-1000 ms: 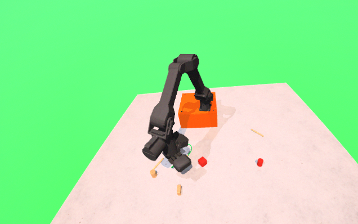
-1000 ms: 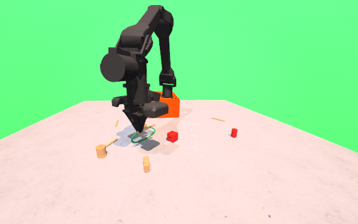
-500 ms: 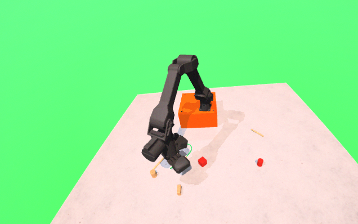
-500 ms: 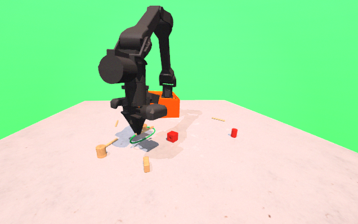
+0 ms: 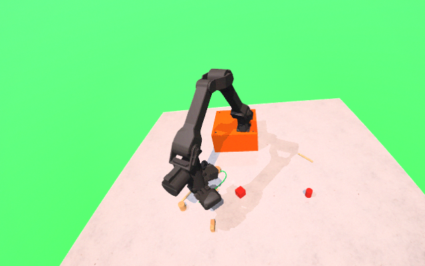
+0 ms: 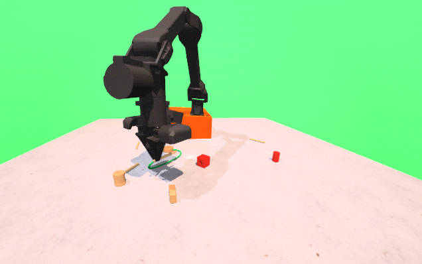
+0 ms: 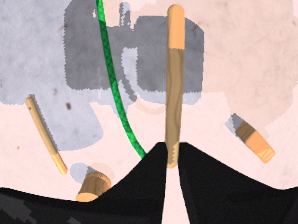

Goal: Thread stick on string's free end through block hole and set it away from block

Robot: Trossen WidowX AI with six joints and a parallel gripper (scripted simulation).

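My gripper tip is now 7 cm short of the small wooden block, 5 cm to the right of it and 5 cm above it. From my gripper tip the other things lie so: thin wooden stick 1 cm behind, 1 cm to the left; then red cube 8 cm behind, 12 cm to the left, 4 cm below; then wooden cylinder 2 cm ahead, 9 cm to the right, 4 cm below.
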